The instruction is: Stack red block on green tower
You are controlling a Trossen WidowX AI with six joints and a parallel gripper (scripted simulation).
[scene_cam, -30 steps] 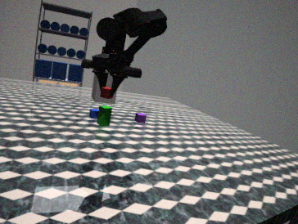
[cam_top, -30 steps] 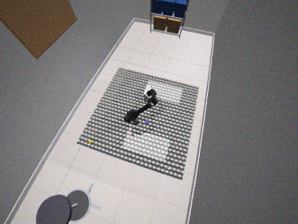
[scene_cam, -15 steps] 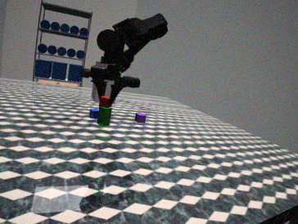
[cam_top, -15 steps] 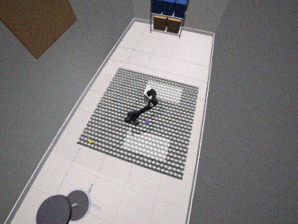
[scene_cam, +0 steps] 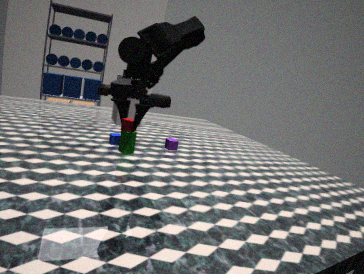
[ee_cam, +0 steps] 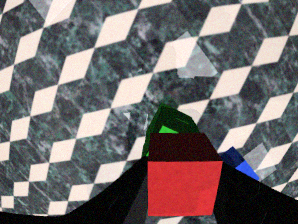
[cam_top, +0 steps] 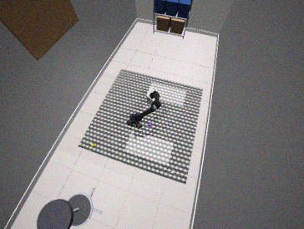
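My gripper tip is 1 cm below the red block. From my gripper tip the other things lie so: yellow block (44 cm ahead, 36 cm to the right, 5 cm below); then purple block (7 cm behind, 15 cm to the left, 5 cm below); then blue block (7 cm behind, 3 cm to the right, 5 cm below).
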